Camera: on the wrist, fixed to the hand. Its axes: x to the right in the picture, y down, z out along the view.
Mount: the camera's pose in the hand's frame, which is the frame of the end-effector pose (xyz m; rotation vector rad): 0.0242 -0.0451 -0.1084 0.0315 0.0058 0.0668
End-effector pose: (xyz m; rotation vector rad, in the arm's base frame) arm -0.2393 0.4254 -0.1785 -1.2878 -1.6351 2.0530
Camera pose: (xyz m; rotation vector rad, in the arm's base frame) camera -0.1894 0.5308 -0.1509 -1.3541 -1.5713 2.1024
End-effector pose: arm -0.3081 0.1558 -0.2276 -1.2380 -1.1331 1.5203
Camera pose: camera -0.2017 0.2036 -0.1998 -1.2693 -1.0696 1.5773
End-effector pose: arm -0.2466 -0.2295 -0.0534 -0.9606 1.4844 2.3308
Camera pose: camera -0.1983 -0.3065 -0.1315 -0.9244 1.5739 2.3447
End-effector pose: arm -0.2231 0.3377 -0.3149 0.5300 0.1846 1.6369
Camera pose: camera -0.2317 0.3879 -0.4234 0.5606 0.1991 1.7030
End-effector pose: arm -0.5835 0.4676 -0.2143 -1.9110 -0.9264 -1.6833
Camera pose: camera -0.6901 0.4274 -0.1769 -1.8944 -0.8720 -1.6258
